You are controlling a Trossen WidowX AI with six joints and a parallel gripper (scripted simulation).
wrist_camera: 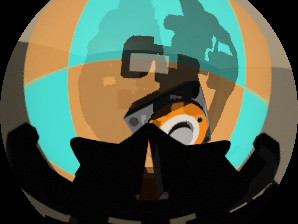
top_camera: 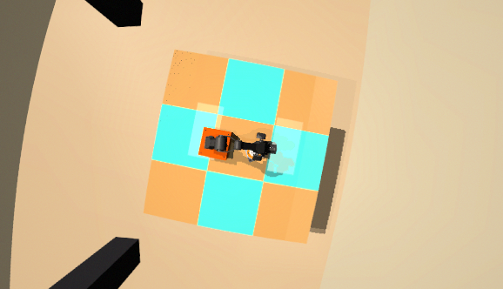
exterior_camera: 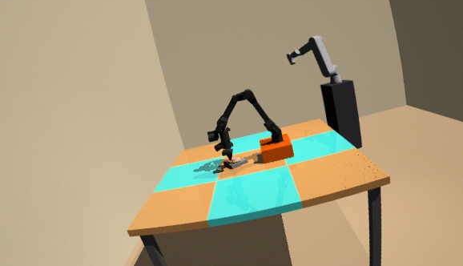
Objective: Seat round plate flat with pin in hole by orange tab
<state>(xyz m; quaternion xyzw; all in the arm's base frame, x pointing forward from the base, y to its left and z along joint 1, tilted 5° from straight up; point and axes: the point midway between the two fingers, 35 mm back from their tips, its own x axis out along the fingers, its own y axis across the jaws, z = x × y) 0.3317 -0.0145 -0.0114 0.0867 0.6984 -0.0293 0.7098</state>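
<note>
Right now my gripper tip is 2 cm to the left of the round plate, 2 cm past it and 1 cm above it. Round my gripper tip: grey base 4 cm to the right, 3 cm behind, 2 cm below.
</note>
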